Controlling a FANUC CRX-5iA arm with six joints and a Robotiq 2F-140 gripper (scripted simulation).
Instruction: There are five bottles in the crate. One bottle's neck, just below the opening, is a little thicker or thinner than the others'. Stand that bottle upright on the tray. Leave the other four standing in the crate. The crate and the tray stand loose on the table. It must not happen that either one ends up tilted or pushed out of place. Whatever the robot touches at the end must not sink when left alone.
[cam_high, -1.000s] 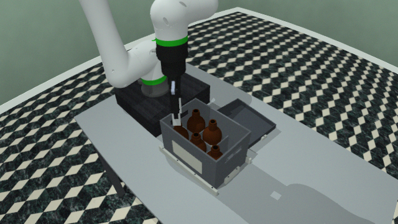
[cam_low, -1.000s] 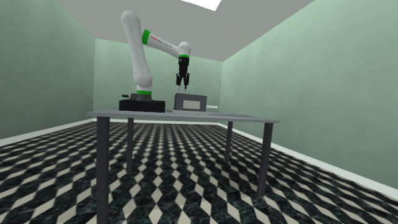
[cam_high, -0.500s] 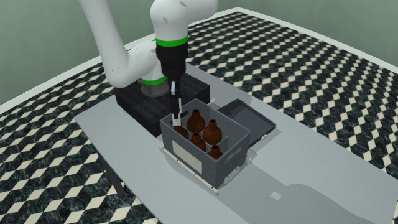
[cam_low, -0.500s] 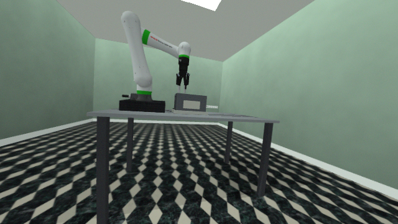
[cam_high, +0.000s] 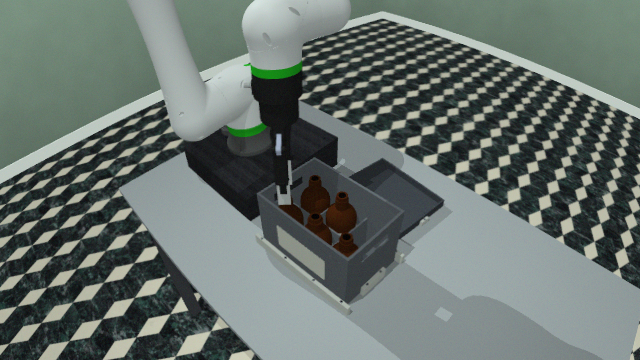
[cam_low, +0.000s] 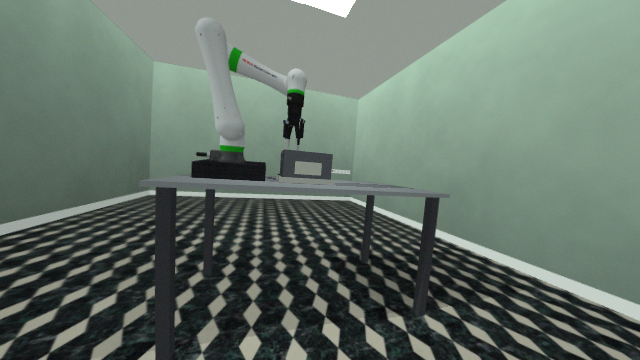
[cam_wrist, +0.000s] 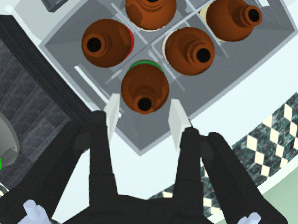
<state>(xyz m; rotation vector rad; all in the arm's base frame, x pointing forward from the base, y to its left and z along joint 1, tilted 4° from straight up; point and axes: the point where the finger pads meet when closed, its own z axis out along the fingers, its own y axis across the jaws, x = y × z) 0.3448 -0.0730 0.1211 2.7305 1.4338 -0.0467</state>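
My gripper is now 120 mm above the brown bottle, 90 mm short of it and 20 mm to the right of it. Round my hand: glass bottle: 120 mm below, 90 mm to the left, 20 mm behind; crate: 120 mm below, 80 mm ahead, 60 mm to the left; dark grey tray: 320 mm to the left, 190 mm below, 20 mm ahead.
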